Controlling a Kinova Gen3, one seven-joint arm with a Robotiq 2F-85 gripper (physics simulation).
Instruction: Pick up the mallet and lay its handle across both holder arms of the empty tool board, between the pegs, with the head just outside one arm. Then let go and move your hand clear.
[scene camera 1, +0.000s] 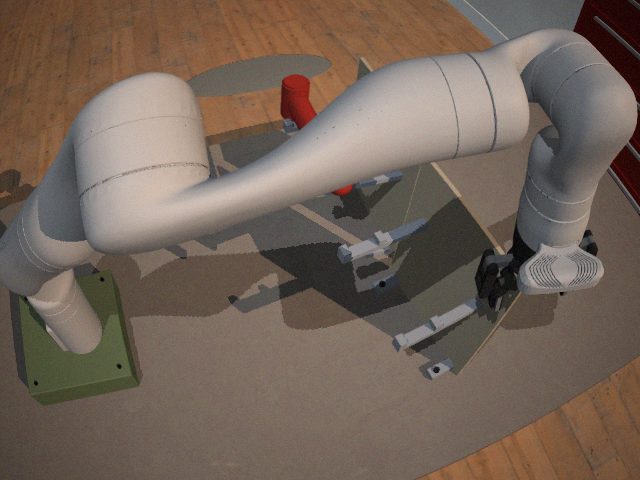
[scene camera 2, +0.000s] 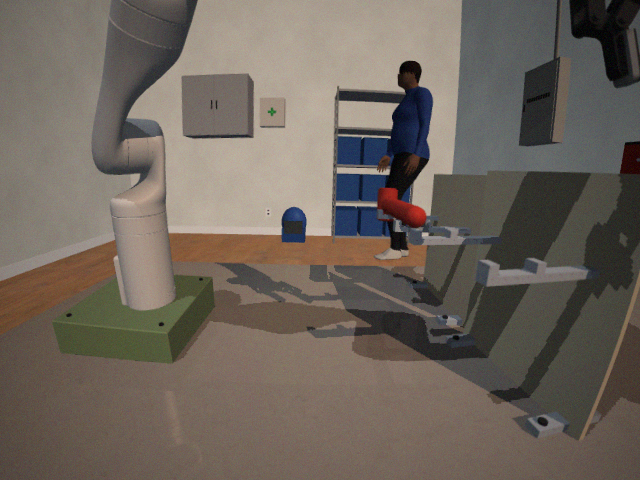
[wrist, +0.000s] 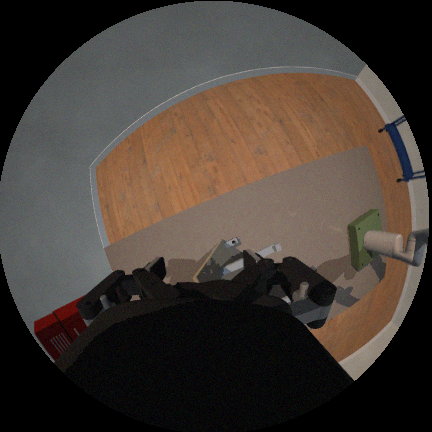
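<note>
The red mallet (scene camera 1: 295, 95) (scene camera 2: 388, 200) rests on the holder arms of the far tool board (scene camera 2: 448, 198); in scene camera 1 my forearm hides the middle of its handle. The nearer, empty tool board (scene camera 1: 460, 338) (scene camera 2: 558, 206) (wrist: 215, 257) stands upright, with a near holder arm (scene camera 1: 436, 323) (scene camera 2: 555, 275) (wrist: 272, 249) and a far holder arm (scene camera 1: 368, 246) (scene camera 2: 454, 238), each with raised pegs. My gripper (scene camera 1: 528, 295) (wrist: 203, 262) is open and empty, high near the empty board's outer edge, away from the mallet. Scene camera 2 shows part of it at the top right; scene camera 1 partly hides its fingers.
The green base block (scene camera 1: 111, 333) (scene camera 2: 191, 297) (wrist: 357, 245) carries my arm. My forearm (scene camera 1: 336, 129) spans above both boards. Bolted feet (scene camera 1: 439, 368) (scene camera 2: 546, 423) stick out at the empty board's bottom. A red cabinet (scene camera 1: 612, 31) (wrist: 47, 327) stands beyond. A person (scene camera 2: 413, 121) stands behind the far board.
</note>
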